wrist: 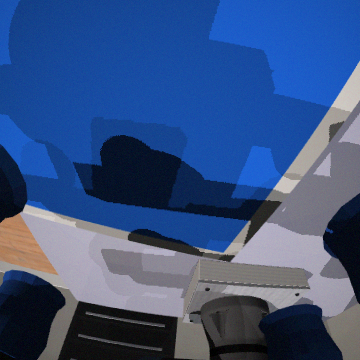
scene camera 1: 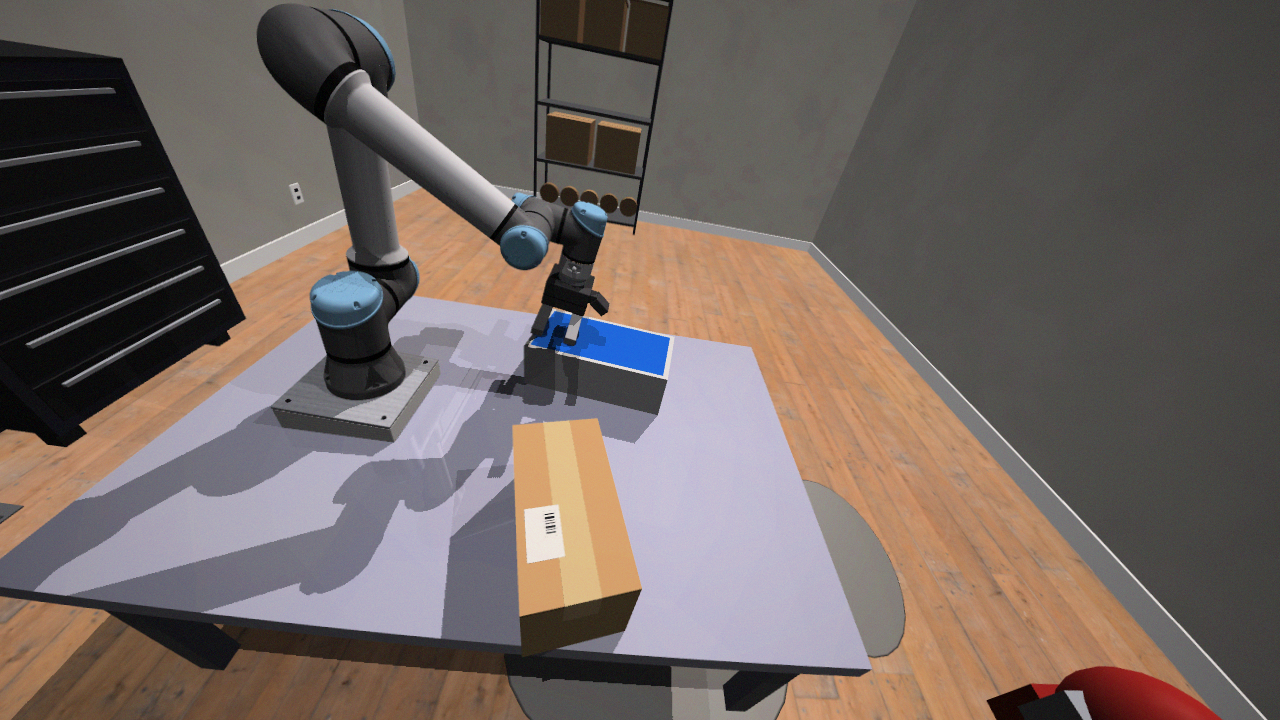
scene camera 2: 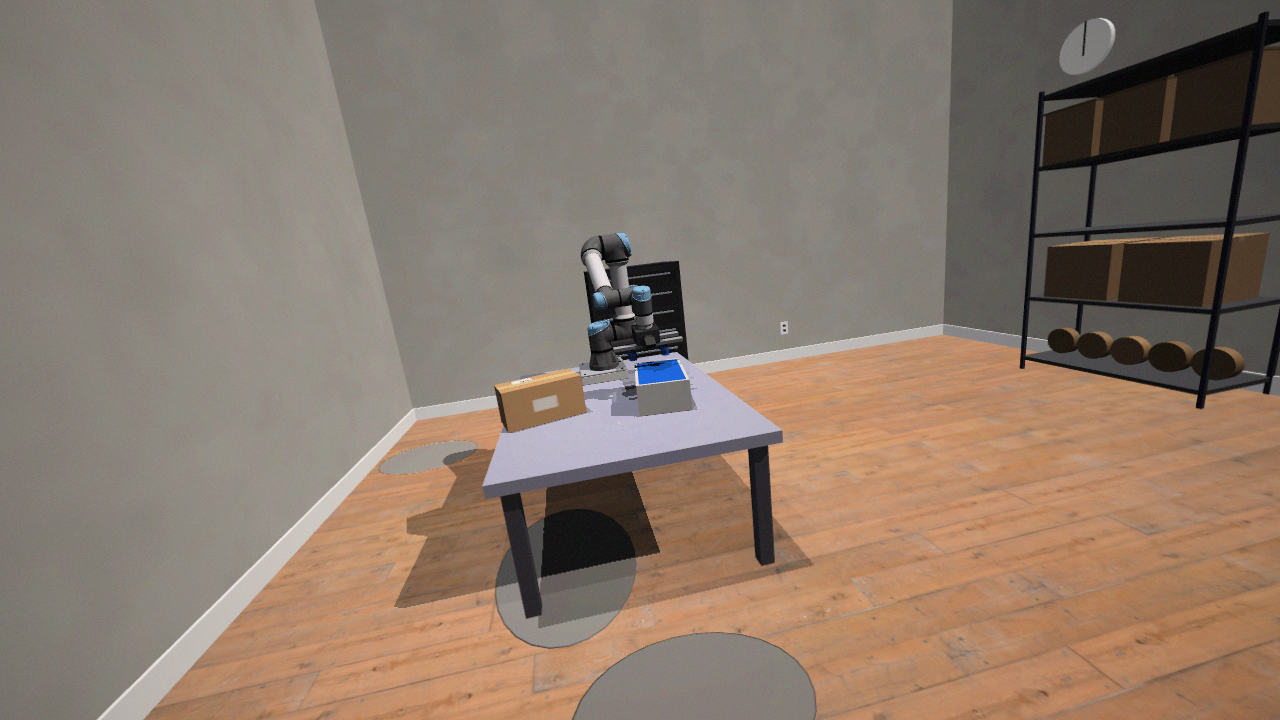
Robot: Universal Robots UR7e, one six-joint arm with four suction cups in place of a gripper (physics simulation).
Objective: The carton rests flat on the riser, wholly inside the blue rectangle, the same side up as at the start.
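Pixels of known places: hand, tool point: (wrist: pixel 169 274) (scene camera 1: pixel 559 321) (scene camera 2: pixel 647 353); arm's base, link origin: (wrist: pixel 233 309) (scene camera 1: pixel 367 376) (scene camera 2: pixel 604 365).
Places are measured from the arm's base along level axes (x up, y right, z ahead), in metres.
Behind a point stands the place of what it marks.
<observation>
The brown carton (scene camera 1: pixel 586 501) @(x 0.101, y 0.324, z 0.519 m) (scene camera 2: pixel 519 405) @(x 0.040, y 0.389, z 0.589 m) stands on the table, apart from the riser, with tape and a barcode label on its top and a white label on one side. The grey riser (scene camera 1: pixel 617 390) @(x -0.005, y -0.063, z 0.567 m) (scene camera 2: pixel 664 400) @(x -0.004, y -0.141, z 0.697 m) stands farther back on the table. The blue rectangle (scene camera 1: pixel 631 347) @(x 0.065, y -0.159, z 0.591 m) (scene camera 2: pixel 660 374) @(x 0.065, y -0.163, z 0.579 m) (wrist: pixel 310 30) @(x 0.065, y -0.114, z 0.490 m) with a white border covers its top and bears no carton. My suction gripper (scene camera 1: pixel 565 320) @(x 0.118, y -0.155, z 0.403 m) (scene camera 2: pixel 648 352) @(x 0.118, y -0.155, z 0.403 m) (wrist: pixel 172 265) @(x 0.118, y -0.155, z 0.403 m) is open and holds nothing. It hangs low over the riser end nearer the arm's base, slightly tilted. The carton does not show in the wrist view.
The arm's base plate (scene camera 1: pixel 335 407) @(x -0.001, y 0.101, z -0.009 m) (wrist: pixel 250 275) @(x -0.030, y 0.004, z 0.113 m) is bolted to the table (scene camera 1: pixel 716 537) @(x -0.055, y 0.278, z 0.782 m) (scene camera 2: pixel 626 443) @(x -0.055, y 0.046, z 0.905 m) beside the riser. A black drawer cabinet (scene camera 1: pixel 80 223) (wrist: pixel 120 332) stands behind the arm. A shelf rack (scene camera 1: pixel 535 134) (scene camera 2: pixel 1031 223) with boxes stands by the wall.
</observation>
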